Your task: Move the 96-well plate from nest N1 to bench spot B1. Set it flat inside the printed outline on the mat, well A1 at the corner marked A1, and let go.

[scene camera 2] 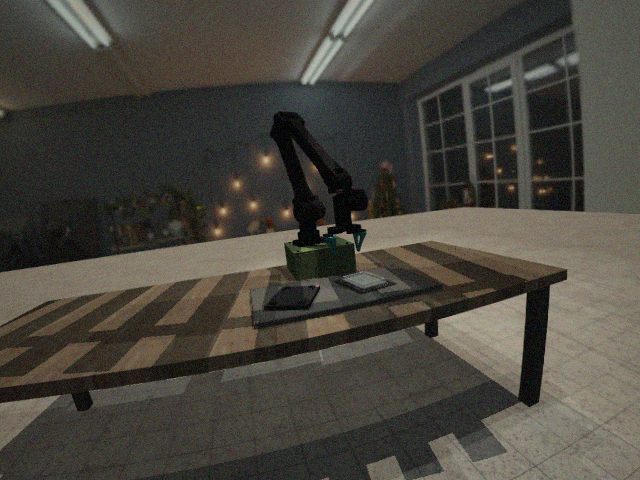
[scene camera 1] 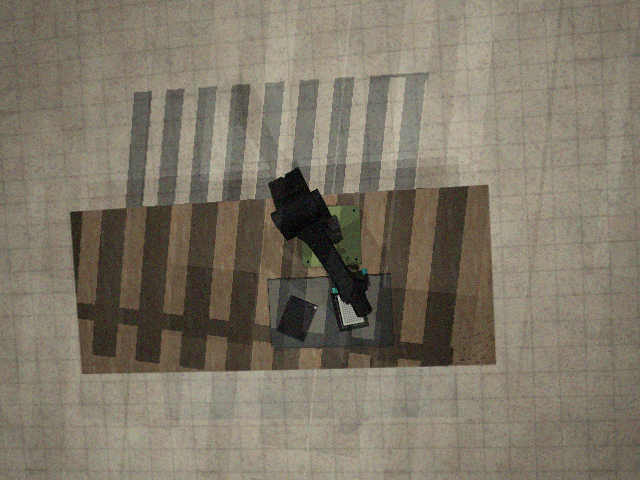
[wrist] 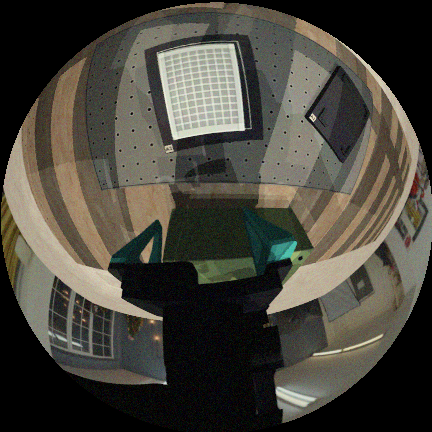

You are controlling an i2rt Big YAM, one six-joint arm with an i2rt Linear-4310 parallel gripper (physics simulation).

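Places are measured from the arm's base along level axes (x ahead, y left, z up), in millimetres.
Pixels of known places: gripper, fingertip midpoint: [scene camera 2: 346, 254] [wrist: 199, 216]; arm's base at its link origin: [scene camera 2: 309, 242].
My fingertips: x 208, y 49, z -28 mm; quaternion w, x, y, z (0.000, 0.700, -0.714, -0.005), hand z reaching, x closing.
For each thing: its top centre in the pictures, then the offset to it from my fingertips. "spot": a spot on its surface instead. Level surfaces: height alone.
- white 96-well plate at its top centre: [wrist: 201, 84] [scene camera 2: 363, 277] [scene camera 1: 350, 309] 139 mm ahead, 25 mm right, 51 mm down
- dark mat at its surface level: 65 mm down
- printed outline at a spot on its surface: [wrist: 243, 75] spot: 150 mm ahead, 76 mm right, 65 mm down
- mat's A1 label at a spot on its surface: [wrist: 169, 148] spot: 64 mm ahead, 27 mm left, 65 mm down
- dark nest at its top centre: [wrist: 350, 113] [scene camera 2: 293, 293] [scene camera 1: 296, 319] 130 mm ahead, 255 mm right, 49 mm down
- grey perforated board at its top centre: [wrist: 273, 87] [scene camera 2: 338, 288] [scene camera 1: 330, 312] 136 mm ahead, 113 mm right, 66 mm down
- wooden table at its surface level: 80 mm down
The white 96-well plate [scene camera 1: 349, 312] [scene camera 2: 364, 280] [wrist: 205, 90] lies, seemingly flat, on the dark mat [wrist: 255, 100]. In the wrist view the printed outline [wrist: 243, 75] shows as a strip along the plate's right side and thinly at the top; elsewhere the plate hides it. The mat's A1 label [wrist: 169, 148] is at its lower left corner; the plate's own A1 mark cannot be read. The dark nest [scene camera 1: 297, 317] [scene camera 2: 292, 297] [wrist: 340, 115] holds no plate. My gripper [scene camera 1: 349, 280] [scene camera 2: 345, 252] [wrist: 199, 216] is open and empty, above and apart from the plate, toward the arm's base.
The grey perforated board [scene camera 1: 381, 335] [scene camera 2: 330, 310] [wrist: 135, 90] carries the mat and nest. The green base block [scene camera 1: 351, 232] [scene camera 2: 320, 263] [wrist: 210, 232] stands behind it on the wooden table [scene camera 1: 475, 268] [scene camera 2: 496, 258]. Striped shadows cross the table.
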